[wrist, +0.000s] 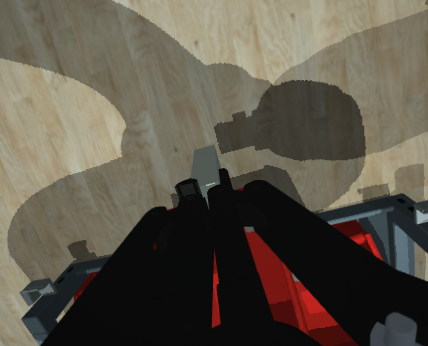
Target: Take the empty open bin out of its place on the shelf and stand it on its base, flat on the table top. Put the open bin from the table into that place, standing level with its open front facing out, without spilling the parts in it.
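Places are measured from the arm's base along level axes (x right, y ahead, z up), in millimetres.
Where they show: gripper, fingertip midpoint: (209, 163).
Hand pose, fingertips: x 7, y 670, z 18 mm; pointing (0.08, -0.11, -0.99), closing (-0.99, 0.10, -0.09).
Note:
After its pixels a point has its place.
In the wrist view my black gripper (209, 163) {x 7, y 670, z 18 mm} fills the lower half of the picture, with its fingers shut together and nothing between them. I cannot tell whether it is the empty one or holds parts. It sits within the dark grey shelf frame (350, 210) {x -96, y 771, z -24 mm}, whose rail runs across the lower left and right. A grey upright piece (205, 163) rises just beyond the fingertips.
The light wooden table top (247, 34) {x -56, y 588, z -35 mm} fills the upper half, crossed by large dark shadows of the arm and gripper. More grey frame parts show at the lower left (61, 288) {x 207, y 745, z 11 mm}.

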